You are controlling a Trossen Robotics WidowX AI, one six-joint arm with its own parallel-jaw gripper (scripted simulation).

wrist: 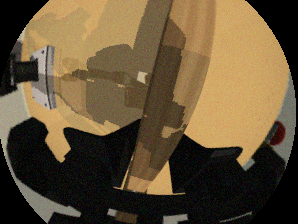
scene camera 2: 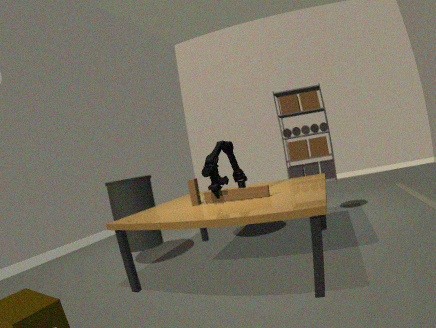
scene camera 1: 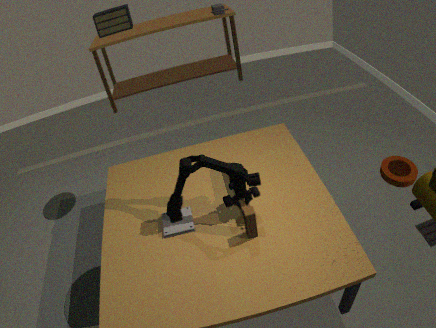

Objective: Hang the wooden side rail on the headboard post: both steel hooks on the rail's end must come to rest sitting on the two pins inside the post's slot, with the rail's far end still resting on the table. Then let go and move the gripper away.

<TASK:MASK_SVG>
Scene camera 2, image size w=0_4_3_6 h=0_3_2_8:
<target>wooden side rail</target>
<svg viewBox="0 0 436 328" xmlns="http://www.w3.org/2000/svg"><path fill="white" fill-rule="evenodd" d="M269 185L219 190L219 199L216 198L212 191L201 193L202 196L204 195L202 201L204 202L205 200L205 203L269 197Z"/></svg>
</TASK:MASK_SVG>
